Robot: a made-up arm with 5 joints.
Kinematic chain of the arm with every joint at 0, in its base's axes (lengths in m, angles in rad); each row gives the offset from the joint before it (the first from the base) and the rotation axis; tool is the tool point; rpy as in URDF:
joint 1: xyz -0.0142 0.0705 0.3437 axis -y
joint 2: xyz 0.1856 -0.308 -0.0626 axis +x
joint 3: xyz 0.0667 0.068 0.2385 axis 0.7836 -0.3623 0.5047
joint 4: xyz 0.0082 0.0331 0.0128 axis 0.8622 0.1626 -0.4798
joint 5: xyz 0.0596 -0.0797 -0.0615 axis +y
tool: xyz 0.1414 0.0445 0.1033 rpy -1.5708 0 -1.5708
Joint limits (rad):
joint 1: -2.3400..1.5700
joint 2: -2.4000..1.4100
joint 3: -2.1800..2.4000
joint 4: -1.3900..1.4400
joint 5: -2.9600..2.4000
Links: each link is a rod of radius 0.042 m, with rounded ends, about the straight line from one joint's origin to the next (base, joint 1, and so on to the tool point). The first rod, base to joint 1, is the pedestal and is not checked.
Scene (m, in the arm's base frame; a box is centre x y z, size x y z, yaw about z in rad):
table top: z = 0
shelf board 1: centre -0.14 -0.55 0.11 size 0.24 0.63 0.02 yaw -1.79
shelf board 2: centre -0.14 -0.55 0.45 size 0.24 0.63 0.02 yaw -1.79
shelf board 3: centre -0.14 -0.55 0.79 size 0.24 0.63 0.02 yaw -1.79
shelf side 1: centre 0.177 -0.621 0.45 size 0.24 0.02 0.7 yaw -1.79
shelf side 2: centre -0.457 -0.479 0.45 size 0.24 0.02 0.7 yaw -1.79
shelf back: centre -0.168 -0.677 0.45 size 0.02 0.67 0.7 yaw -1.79
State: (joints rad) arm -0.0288 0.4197 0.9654 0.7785 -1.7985
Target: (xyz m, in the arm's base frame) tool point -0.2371 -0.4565 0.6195
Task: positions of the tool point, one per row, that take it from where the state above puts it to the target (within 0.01 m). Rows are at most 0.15 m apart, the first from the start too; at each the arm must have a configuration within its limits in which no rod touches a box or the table.
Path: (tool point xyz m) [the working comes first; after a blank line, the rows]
Joints at the target: 1.5700 0.6982 0.6523 -0.0337 -1.0698
Straight joint move there: clear.

1: 0.1465 -0.3523 0.5459
2: 0.0984 -0.3777 0.5944
3: 0.0319 -0.4017 0.6332
4: -0.0505 -0.4234 0.6543
5: -0.1430 -0.4420 0.6511
6: -0.2371 -0.4565 0.6195

